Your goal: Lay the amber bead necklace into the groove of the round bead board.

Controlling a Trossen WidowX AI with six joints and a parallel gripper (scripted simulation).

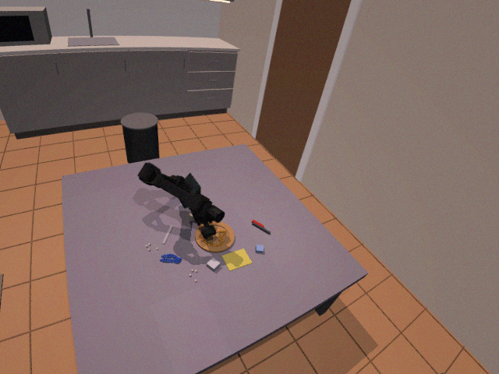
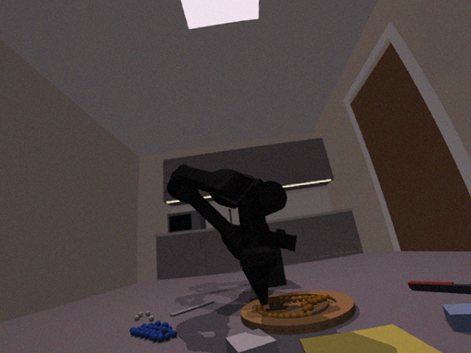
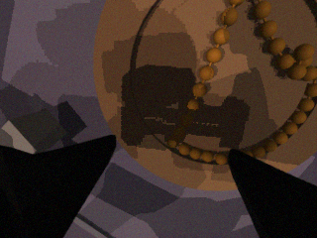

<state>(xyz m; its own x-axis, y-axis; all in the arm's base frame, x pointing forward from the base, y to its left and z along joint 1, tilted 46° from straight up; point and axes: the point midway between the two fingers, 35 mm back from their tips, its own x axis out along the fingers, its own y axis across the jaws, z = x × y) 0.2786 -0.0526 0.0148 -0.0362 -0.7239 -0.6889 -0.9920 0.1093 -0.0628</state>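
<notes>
The round wooden bead board lies 40 mm ahead of my gripper tip, 50 mm to the left of it and 10 mm below it. Round my gripper tip: grey block: 190 mm ahead, 40 mm to the right, 10 mm below; yellow pad: 210 mm ahead, 70 mm to the left, 20 mm below; thin rod: 80 mm behind, 150 mm to the right, 20 mm below.
</notes>
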